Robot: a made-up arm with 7 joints.
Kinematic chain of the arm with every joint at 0, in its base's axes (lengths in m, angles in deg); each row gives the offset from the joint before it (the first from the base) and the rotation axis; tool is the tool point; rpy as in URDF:
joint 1: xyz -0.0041 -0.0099 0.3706 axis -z
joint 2: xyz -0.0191 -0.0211 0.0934 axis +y
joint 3: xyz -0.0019 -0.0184 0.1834 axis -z
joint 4: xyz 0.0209 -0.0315 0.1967 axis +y
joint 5: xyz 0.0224 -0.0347 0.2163 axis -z
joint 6: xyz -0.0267 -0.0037 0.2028 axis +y
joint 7: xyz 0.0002 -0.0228 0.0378 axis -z
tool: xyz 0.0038 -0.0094 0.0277 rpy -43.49 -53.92 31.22
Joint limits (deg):
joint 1: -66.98..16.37
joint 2: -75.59..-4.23
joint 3: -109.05..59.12
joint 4: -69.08..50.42
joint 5: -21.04..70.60
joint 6: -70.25..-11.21
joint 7: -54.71..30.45
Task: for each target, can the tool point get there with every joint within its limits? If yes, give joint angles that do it. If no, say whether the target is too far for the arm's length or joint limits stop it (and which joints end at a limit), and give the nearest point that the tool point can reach.
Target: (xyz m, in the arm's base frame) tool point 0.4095 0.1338 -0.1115
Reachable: no: joint limits stop it (at a limit: joint 1, joint 2, joint 4, joint 6, joint 7) | nearest point 0.0109 -0.6285 0.2278 | short by 0.925 m
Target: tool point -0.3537 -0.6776 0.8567
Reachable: yes | joints -57.49 -52.75 21.78 -8.28 19.39 -64.16 -24.52
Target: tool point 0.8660 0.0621 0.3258
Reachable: no: joint limits stop it (at a limit: joint 1, joint 2, joint 3, joint 4, joint 6, joint 7) | nearest point 0.4308 -0.0298 0.9469 | short by 0.764 m
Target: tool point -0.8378 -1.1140 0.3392
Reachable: no: too far | nearest point -0.5281 -0.7038 0.4630 | short by 0.529 m
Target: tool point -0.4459 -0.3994 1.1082
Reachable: yes | joints -20.51 -48.41 37.47 26.95 42.14 -28.57 -43.89
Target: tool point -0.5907 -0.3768 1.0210
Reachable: yes | joints -20.75 -52.90 8.39 8.29 16.86 -18.58 -5.69
